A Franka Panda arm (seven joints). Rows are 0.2 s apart.
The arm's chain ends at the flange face. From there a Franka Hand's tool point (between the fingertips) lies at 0.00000 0.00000 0.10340 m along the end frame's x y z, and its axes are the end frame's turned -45 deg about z.
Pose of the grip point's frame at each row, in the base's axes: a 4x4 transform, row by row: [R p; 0 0 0 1], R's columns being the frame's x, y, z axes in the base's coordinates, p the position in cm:
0.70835, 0.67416, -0.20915, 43.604; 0.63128, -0.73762, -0.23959, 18.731; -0.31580, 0.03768, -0.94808, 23.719; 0, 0, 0, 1
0.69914, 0.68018, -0.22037, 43.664; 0.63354, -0.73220, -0.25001, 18.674; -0.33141, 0.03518, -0.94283, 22.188; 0, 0, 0, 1
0.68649, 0.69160, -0.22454, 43.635; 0.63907, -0.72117, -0.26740, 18.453; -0.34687, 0.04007, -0.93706, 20.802; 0, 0, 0, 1
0.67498, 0.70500, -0.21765, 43.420; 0.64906, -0.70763, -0.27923, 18.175; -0.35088, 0.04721, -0.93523, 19.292; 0, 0, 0, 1
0.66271, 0.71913, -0.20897, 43.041; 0.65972, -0.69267, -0.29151, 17.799; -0.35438, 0.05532, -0.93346, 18.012; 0, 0, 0, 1
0.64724, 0.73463, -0.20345, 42.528; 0.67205, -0.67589, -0.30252, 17.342; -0.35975, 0.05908, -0.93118, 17.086; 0, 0, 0, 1
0.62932, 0.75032, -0.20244, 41.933; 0.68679, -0.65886, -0.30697, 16.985; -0.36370, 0.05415, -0.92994, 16.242; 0, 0, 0, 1
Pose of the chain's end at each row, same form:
0.97758, -0.02418, -0.20915, 45.767; -0.07519, -0.96796, -0.23959, 21.208; -0.19666, 0.24995, -0.94808, 33.522; 0, 0, 0, 1
0.97533, -0.01341, -0.22037, 45.943; -0.06976, -0.96572, -0.25001, 21.259; -0.20947, 0.25922, -0.94283, 31.937; 0, 0, 0, 1
0.97446, 0.00361, -0.22454, 45.957; -0.05805, -0.96183, -0.26740, 21.218; -0.21694, 0.27361, -0.93706, 30.491; 0, 0, 0, 1
0.97579, 0.02123, -0.21765, 45.671; -0.04142, -0.95932, -0.27923, 21.062; -0.21473, 0.28149, -0.93523, 28.962; 0, 0, 0, 1
0.97711, 0.03989, -0.20897, 45.202; -0.02330, -0.95628, -0.29151, 20.813; -0.21147, 0.28970, -0.93346, 27.664; 0, 0, 0, 1
0.97713, 0.06179, -0.20345, 44.632; -0.00272, -0.95314, -0.30252, 20.470; -0.21261, 0.29616, -0.93118, 26.714; 0, 0, 0, 1
0.97555, 0.08556, -0.20244, 44.026; 0.01975, -0.95152, -0.30697, 20.159; -0.21888, 0.29546, -0.92994, 25.858; 0, 0, 0, 1

